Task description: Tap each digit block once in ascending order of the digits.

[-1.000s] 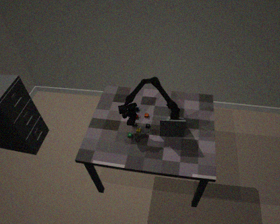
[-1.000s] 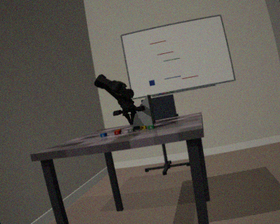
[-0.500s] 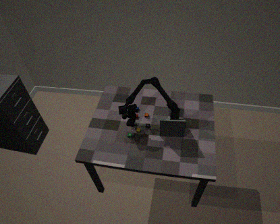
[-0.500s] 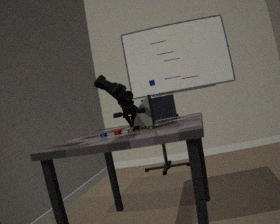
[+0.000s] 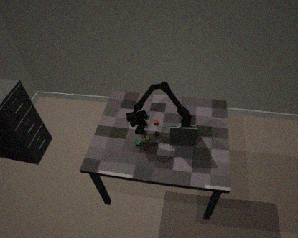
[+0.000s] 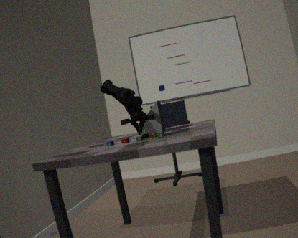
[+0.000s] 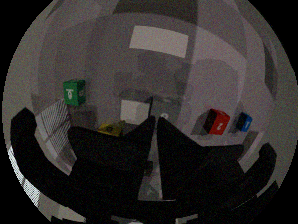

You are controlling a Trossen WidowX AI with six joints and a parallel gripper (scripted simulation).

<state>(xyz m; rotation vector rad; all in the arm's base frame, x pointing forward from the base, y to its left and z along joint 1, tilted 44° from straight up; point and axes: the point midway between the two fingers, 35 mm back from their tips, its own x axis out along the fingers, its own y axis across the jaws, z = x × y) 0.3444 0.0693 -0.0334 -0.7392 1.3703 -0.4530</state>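
My gripper tip is 10 mm to the left of the grey block and 20 mm above it. The rest, counted from my gripper tip: yellow block (60 mm behind, 50 mm to the left, 20 mm below); then green block (120 mm to the left, 20 mm below); then red block (10 mm ahead, 100 mm to the right, 20 mm below).
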